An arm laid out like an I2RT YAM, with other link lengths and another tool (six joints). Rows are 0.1 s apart.
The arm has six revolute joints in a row. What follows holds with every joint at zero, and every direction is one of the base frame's. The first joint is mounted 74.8 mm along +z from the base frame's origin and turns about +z. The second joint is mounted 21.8 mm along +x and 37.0 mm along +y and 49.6 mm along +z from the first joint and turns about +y. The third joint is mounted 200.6 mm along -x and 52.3 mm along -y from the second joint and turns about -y. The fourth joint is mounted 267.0 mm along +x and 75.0 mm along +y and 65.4 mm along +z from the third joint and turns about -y. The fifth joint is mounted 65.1 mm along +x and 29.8 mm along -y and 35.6 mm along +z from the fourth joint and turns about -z. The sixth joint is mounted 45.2 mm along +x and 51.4 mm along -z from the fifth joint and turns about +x. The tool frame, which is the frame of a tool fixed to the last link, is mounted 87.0 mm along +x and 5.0 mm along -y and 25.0 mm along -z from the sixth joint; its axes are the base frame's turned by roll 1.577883, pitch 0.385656 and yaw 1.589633 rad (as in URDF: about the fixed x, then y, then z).
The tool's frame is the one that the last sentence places.
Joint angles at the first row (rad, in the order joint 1, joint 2, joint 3, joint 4, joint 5, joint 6):
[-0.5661, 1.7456, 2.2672, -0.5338, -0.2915, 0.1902]
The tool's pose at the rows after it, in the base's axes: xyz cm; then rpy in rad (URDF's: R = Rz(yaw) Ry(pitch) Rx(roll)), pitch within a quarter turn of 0, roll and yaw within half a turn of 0:
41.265 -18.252 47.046 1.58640 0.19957 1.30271
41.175 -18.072 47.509 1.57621 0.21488 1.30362
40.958 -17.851 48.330 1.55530 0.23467 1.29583
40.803 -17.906 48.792 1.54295 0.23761 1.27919
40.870 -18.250 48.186 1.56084 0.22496 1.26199
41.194 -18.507 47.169 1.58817 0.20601 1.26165
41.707 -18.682 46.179 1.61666 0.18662 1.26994
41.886 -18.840 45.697 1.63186 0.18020 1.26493
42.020 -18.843 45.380 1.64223 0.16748 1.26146
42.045 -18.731 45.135 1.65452 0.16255 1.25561
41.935 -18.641 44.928 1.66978 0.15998 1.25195
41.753 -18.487 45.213 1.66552 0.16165 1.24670
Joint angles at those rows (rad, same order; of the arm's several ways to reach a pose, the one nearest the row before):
[-0.5614, 1.7533, 2.2886, -0.5476, -0.2731, 0.1826]
[-0.5584, 1.7564, 2.3055, -0.5507, -0.2730, 0.1703]
[-0.5538, 1.7580, 2.3285, -0.5507, -0.2654, 0.1565]
[-0.5522, 1.7610, 2.3439, -0.5507, -0.2501, 0.1565]
[-0.5523, 1.7594, 2.3286, -0.5552, -0.2286, 0.1641]
[-0.5522, 1.7610, 2.3056, -0.5584, -0.2224, 0.1764]
[-0.5507, 1.7778, 2.3040, -0.5691, -0.2240, 0.1886]
[-0.5492, 1.7856, 2.3040, -0.5767, -0.2148, 0.1917]
[-0.5461, 1.7901, 2.3040, -0.5829, -0.2071, 0.2024]
[-0.5400, 1.7917, 2.3056, -0.5952, -0.1933, 0.2056]
[-0.5369, 1.7932, 2.3118, -0.6150, -0.1841, 0.2056]
[-0.5338, 1.7887, 2.3163, -0.6197, -0.1764, 0.2056]

